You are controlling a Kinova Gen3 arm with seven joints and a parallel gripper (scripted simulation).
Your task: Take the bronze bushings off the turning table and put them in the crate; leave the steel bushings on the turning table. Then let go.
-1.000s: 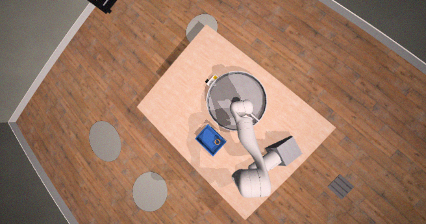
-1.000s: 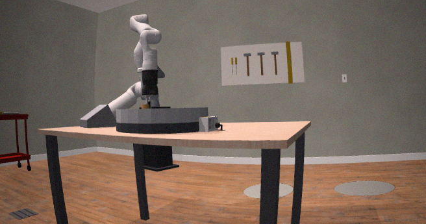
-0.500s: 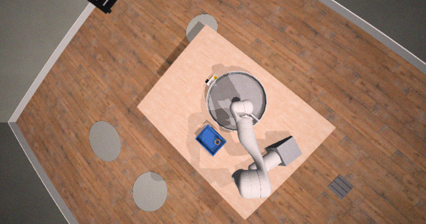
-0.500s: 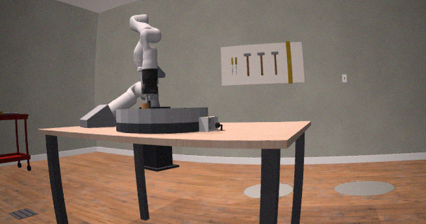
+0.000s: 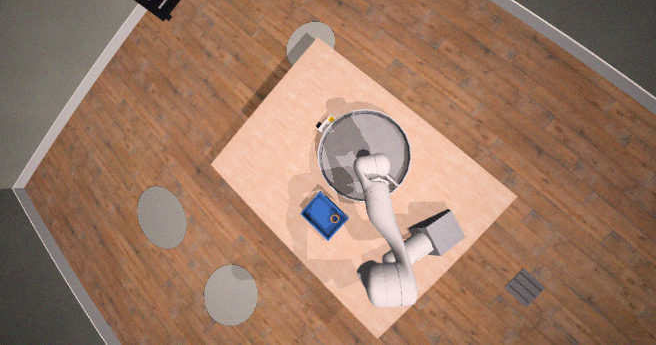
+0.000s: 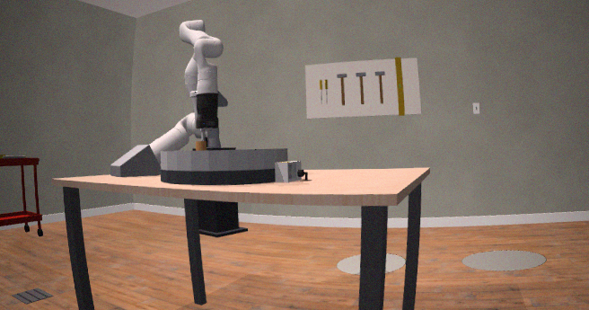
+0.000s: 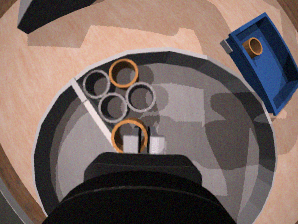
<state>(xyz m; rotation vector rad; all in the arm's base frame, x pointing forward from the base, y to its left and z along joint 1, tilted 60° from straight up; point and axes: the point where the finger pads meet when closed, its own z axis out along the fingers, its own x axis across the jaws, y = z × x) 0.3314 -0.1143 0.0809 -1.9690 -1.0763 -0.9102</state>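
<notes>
My gripper is now 20 mm past the blue crate, 300 mm to the right of it and 100 mm above it. The rest, counted from my hand: grey turning table: 100 mm ahead, 20 mm to the right, 70 mm below.
</notes>
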